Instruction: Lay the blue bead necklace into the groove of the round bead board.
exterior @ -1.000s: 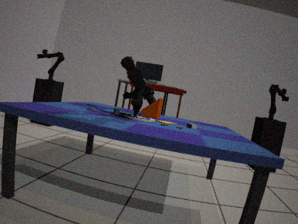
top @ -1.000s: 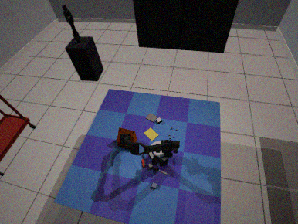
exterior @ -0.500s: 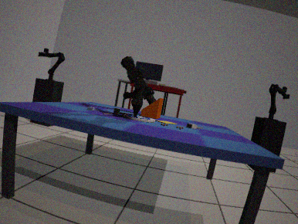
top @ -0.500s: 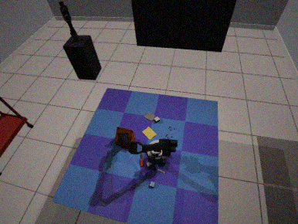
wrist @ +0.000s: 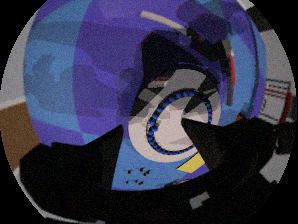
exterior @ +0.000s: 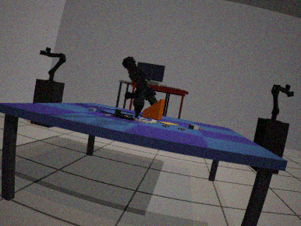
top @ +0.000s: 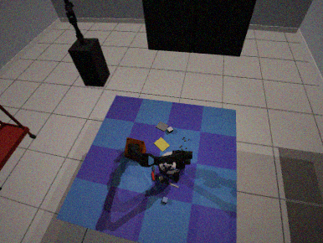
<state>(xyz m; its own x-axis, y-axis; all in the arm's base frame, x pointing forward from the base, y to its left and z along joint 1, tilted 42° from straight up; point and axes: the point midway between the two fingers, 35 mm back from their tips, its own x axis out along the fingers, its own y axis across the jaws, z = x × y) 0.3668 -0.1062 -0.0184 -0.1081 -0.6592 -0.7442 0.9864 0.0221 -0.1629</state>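
Now: the round white bead board 60 mm behind my gripper tip, 20 mm to the left of it and 10 mm below it. Also, from my gripper tip: red-handled tool (190 mm behind, 100 mm to the right, 20 mm below); then yellow card (180 mm to the left, 170 mm behind, 20 mm below); then thin pale stick (160 mm to the right, 30 mm behind, 20 mm below).
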